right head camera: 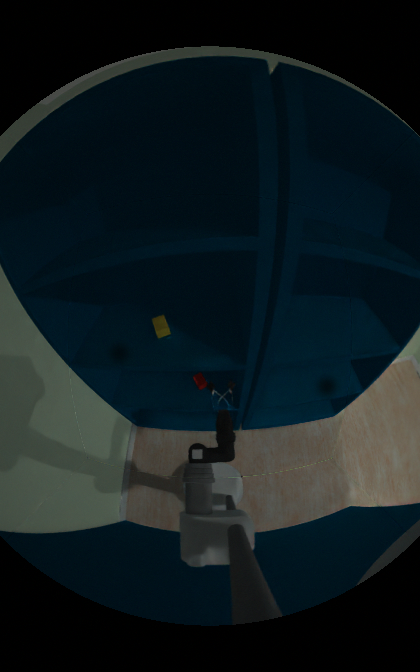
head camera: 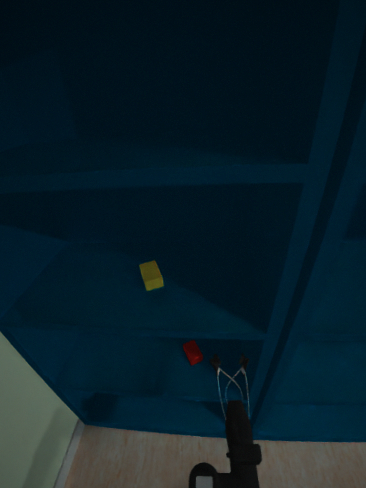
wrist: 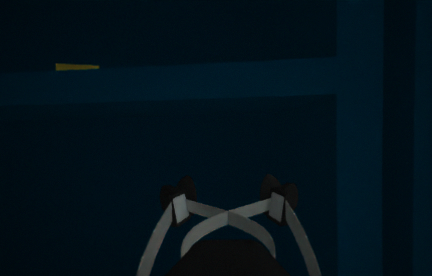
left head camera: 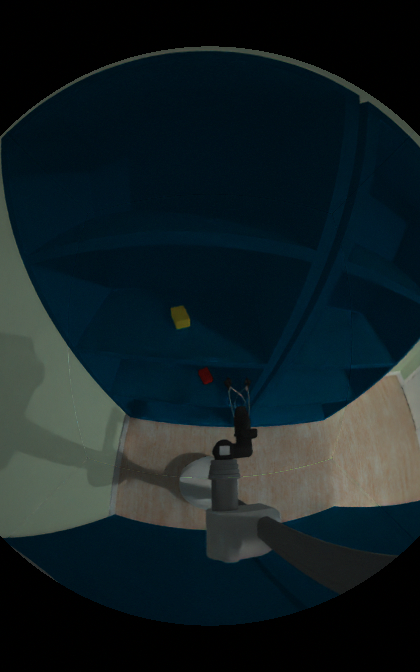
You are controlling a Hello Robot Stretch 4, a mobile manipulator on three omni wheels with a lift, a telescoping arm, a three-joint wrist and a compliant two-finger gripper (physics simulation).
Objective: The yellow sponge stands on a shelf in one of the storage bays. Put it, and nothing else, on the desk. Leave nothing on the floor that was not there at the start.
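Frame: origin at the robot's base, x ahead, y right, z down, level; metres.
Seen in the pictures: gripper, fingertip midpoint: (head camera: 228,354) (wrist: 228,190).
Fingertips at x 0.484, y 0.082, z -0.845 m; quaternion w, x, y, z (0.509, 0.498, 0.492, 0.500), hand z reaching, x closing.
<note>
Offsets run from my fingertips to a thing's middle.
The yellow sponge @[dx +0.217, dy -0.259, dz -0.141 m] (head camera: 151,275) (left head camera: 180,317) (right head camera: 161,326) lies on a middle shelf of the left blue bay. In the wrist view a thin strip of the sponge (wrist: 75,67) shows above the shelf's front edge, at the upper left. My gripper (head camera: 230,362) (left head camera: 238,383) (right head camera: 221,386) (wrist: 228,190) is open with nothing between its fingers. It is in front of the bay, below the sponge's shelf edge and to the right of the sponge. The desk does not show in these views.
A red block @[dx +0.187, dy -0.126, dz +0.316 m] (head camera: 193,352) (left head camera: 205,375) (right head camera: 200,381) lies on a lower shelf, left of the fingers. An upright (head camera: 295,240) (wrist: 360,150) separates the bays on the right. A pale wall (head camera: 25,400) stands at the left. More blue furniture (left head camera: 125,575) is behind the arm.
</note>
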